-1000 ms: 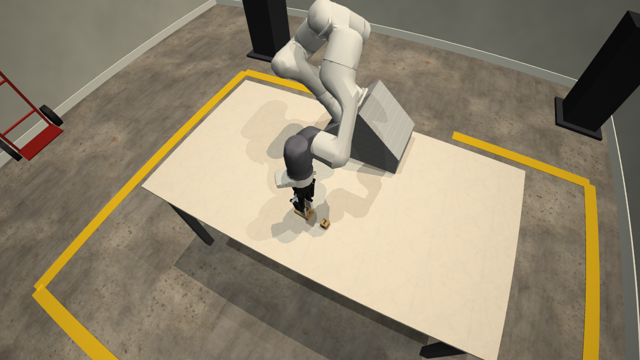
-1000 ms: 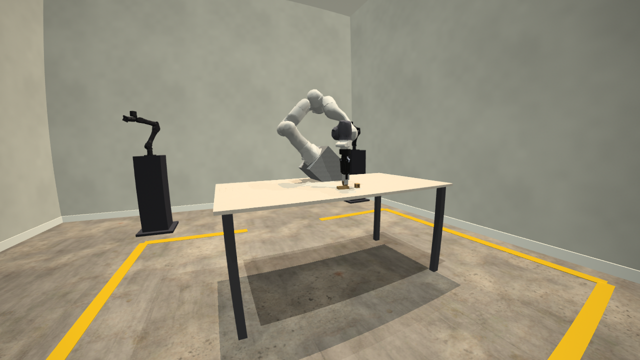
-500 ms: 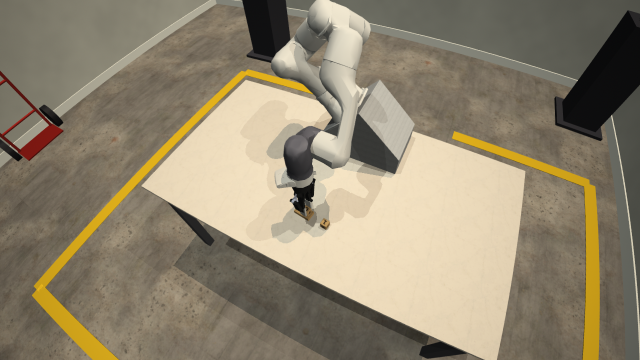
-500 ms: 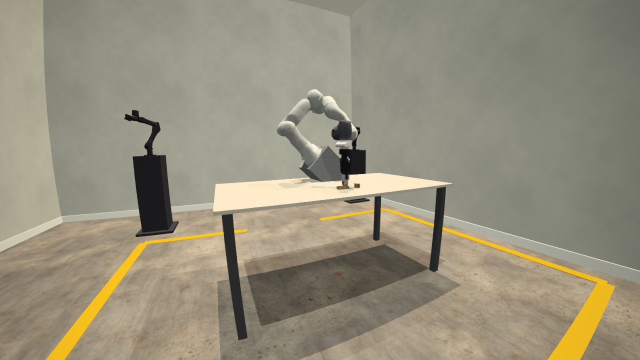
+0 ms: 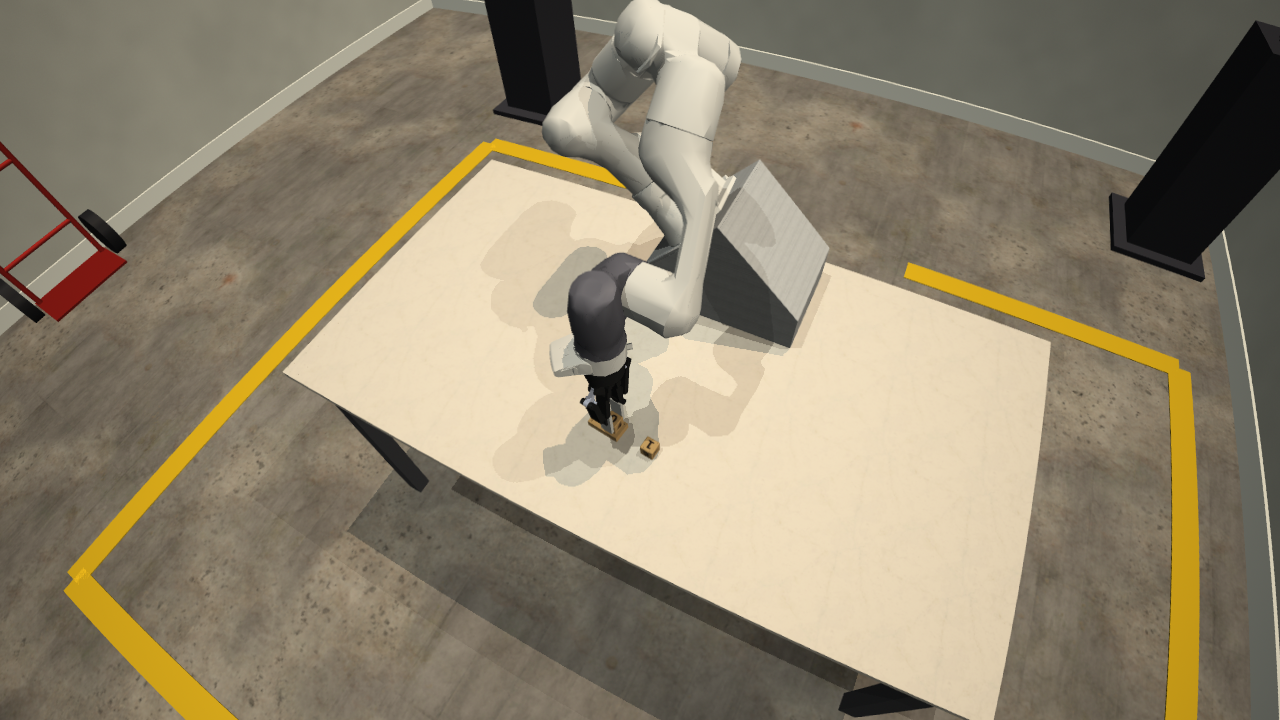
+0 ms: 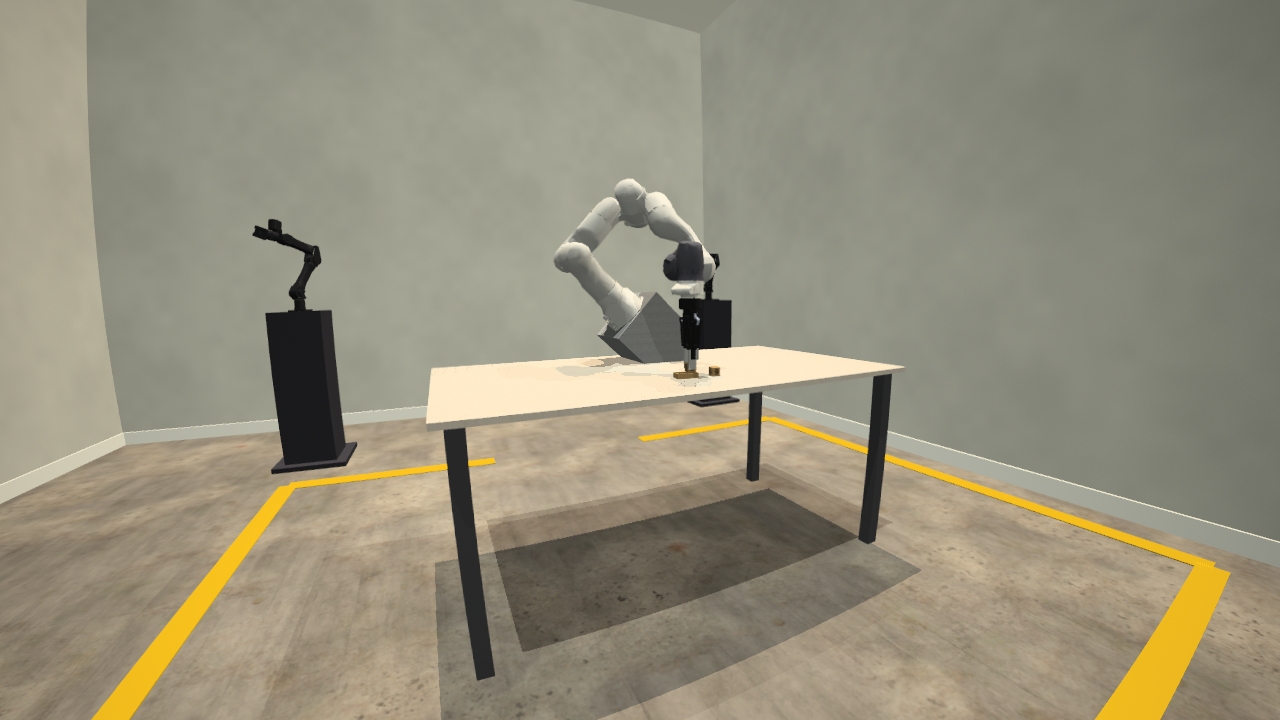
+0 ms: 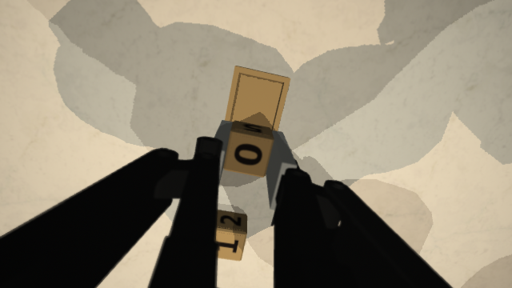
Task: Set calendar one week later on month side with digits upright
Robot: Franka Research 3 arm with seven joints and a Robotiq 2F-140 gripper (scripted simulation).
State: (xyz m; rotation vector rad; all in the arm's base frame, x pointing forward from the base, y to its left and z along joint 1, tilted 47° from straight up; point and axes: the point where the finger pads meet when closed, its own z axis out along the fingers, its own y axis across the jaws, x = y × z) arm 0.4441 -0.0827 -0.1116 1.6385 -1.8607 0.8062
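Now: hand 10 mm to the left of the wooden tray and 50 mm above it. The rest, counted from my hand: wooden digit cube: 30 mm below.
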